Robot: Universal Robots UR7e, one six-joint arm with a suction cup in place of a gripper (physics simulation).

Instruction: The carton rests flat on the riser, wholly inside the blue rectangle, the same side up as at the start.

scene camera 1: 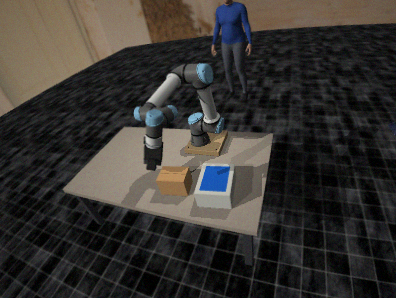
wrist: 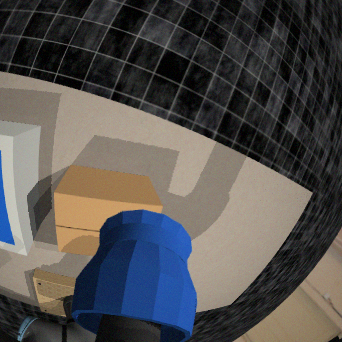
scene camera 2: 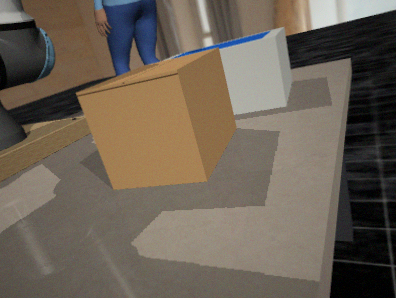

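Seen in the pictures: end effector, tool point: (wrist: 144,248); arm's base, origin of the base link: (scene camera 1: 200,140).
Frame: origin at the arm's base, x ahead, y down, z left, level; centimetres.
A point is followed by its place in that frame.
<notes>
The tan carton (scene camera 1: 173,184) {z -8.2, x 51.7, y -6.1 cm} (scene camera 2: 150,135) {z -18.8, x 45.6, y -2.3 cm} (wrist: 107,187) {z -10.0, x 51.5, y -4.4 cm} stands upright on the table, with its seamed face up. It is beside the riser, apart from it. The pale grey riser (scene camera 1: 214,200) {z 17.1, x 61.1, y -2.8 cm} (scene camera 2: 257,75) {z 6.5, x 56.2, y -2.1 cm} (wrist: 25,165) {z 6.7, x 53.6, y -2.6 cm} bears the blue rectangle (scene camera 1: 215,179) {z 17.3, x 49.7, y -7.7 cm} (scene camera 2: 240,43) {z 11.3, x 53.9, y -7.7 cm} (wrist: 4,215) {z 10.6, x 45.4, y -7.8 cm} on its top, with no carton on it. My gripper (scene camera 1: 151,167) {z -11.2, x 61.0, y -28.6 cm} (wrist: 146,227), a suction cup that looks blue in the wrist view, is open and holds nothing. It hangs above the table to the left of the carton in scene camera 1. In the wrist view it hides part of the carton. It does not show in scene camera 2.
The table (scene camera 1: 110,165) {z -73.1, x 20.9, y 4.2 cm} (scene camera 2: 225,235) {z -29.5, x 54.6, y 4.2 cm} (wrist: 260,200) {z -60.6, x 44.3, y 4.2 cm} carries the wooden base board (scene camera 1: 211,149) {z 10.0, x 11.5, y 0.1 cm} (scene camera 2: 45,145) {z 1.8, x 12.1, y 2.0 cm} (wrist: 52,291) {z 10.0, x 7.5, y 0.1 cm} behind the carton and riser. The table's front edge runs close to both. A person (scene camera 1: 232,30) (scene camera 2: 137,25) stands beyond the table.
</notes>
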